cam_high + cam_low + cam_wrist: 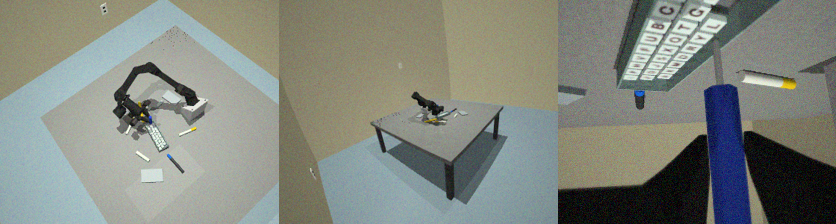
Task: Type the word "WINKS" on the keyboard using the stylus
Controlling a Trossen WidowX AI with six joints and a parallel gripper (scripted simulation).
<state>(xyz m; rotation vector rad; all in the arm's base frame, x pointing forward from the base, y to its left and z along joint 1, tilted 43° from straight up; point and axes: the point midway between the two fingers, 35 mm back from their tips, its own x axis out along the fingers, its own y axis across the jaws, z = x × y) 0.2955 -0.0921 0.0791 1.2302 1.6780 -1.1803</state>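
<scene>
My gripper tip is now 170 mm short of the white stick, 110 mm to the right of it and 90 mm above it. The rest, counted from my gripper tip: grey stylus tip 50 mm below; then yellow pen 130 mm to the right, 90 mm below, 30 mm behind; then blue stylus 10 mm below.
</scene>
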